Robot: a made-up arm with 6 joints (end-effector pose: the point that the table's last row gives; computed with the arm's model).
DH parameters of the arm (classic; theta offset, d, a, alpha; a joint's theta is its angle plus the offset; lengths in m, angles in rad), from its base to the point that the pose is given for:
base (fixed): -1.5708 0.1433 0 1.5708
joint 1: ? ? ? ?
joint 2: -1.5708 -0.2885 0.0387 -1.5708
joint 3: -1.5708 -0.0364 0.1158 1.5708
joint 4: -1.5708 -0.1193 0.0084 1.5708
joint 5: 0 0.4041 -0.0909 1.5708
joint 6: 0 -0.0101 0.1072 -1.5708
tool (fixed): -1.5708 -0.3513 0 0
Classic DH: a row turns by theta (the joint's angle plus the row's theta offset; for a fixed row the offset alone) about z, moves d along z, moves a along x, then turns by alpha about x.
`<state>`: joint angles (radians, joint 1 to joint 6).
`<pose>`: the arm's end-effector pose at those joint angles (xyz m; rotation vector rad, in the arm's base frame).
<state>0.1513 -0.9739 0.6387 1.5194 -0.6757 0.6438</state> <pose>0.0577 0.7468 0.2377 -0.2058 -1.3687 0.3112</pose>
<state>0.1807 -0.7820 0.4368 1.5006 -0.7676 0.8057</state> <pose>0.1141 0.7696 0.1529 -0.2737 -1.2420 0.3194</pose>
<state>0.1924 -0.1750 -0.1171 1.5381 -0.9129 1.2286</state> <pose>0.2802 0.7236 -0.0348 -0.4066 -0.8054 0.0901</pose>
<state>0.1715 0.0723 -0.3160 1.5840 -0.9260 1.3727</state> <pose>0.3201 0.6891 -0.0806 -0.3909 -0.6124 -0.0708</pose>
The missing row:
joint 1: 0 -0.0258 -0.2632 1.5708
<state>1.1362 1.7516 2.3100 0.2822 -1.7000 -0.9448</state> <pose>0.1143 0.1748 0.1595 -0.3487 2.6663 0.8183</pose>
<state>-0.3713 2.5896 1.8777 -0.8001 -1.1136 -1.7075</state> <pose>-0.2649 0.4451 0.3293 1.0509 -0.5029 2.7320</pose>
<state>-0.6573 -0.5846 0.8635 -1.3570 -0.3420 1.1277</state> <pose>0.1645 -0.3127 0.6408 -2.7745 -0.1339 -1.0267</pose>
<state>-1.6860 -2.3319 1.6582 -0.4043 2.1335 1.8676</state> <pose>0.4934 -0.2217 0.3383 1.6445 1.9665 -1.4622</pose>
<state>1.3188 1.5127 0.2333 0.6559 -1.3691 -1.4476</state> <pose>0.1476 0.4697 -0.3075 0.3815 0.0700 2.4907</pose>
